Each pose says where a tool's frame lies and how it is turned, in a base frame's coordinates. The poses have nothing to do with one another.
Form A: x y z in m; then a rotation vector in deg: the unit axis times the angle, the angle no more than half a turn.
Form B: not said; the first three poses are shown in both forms.
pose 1, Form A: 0.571 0.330 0.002 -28.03 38.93 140.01
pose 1, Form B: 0.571 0.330 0.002 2.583 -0.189 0.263 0.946
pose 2, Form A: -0.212 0.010 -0.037 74.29 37.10 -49.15
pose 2, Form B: -0.212 0.010 -0.037 1.684 0.770 0.384 -0.509
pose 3, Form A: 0.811 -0.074 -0.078 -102.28 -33.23 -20.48
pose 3, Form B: 0.811 -0.074 -0.078 1.911 -0.934 -0.304 -0.187
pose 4, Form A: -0.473 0.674 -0.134 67.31 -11.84 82.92
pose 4, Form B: -0.473 0.674 -0.134 1.875 0.626 -0.110 0.772
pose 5, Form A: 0.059 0.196 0.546 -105.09 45.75 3.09
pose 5, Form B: 0.059 0.196 0.546 2.001 -0.917 0.399 0.027
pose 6, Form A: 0.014 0.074 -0.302 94.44 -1.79 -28.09
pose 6, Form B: 0.014 0.074 -0.302 1.720 0.958 -0.018 -0.285
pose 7, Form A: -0.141 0.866 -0.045 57.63 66.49 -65.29
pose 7, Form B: -0.141 0.866 -0.045 1.912 0.526 0.607 -0.596
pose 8, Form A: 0.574 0.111 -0.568 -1.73 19.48 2.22
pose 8, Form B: 0.574 0.111 -0.568 0.344 -0.088 0.990 0.113
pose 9, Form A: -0.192 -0.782 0.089 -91.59 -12.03 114.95
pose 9, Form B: -0.192 -0.782 0.089 2.574 -0.621 -0.082 0.779
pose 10, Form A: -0.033 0.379 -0.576 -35.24 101.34 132.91
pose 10, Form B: -0.033 0.379 -0.576 2.981 -0.206 0.593 0.778
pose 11, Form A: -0.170 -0.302 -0.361 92.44 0.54 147.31
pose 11, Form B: -0.170 -0.302 -0.361 3.035 0.532 0.003 0.847
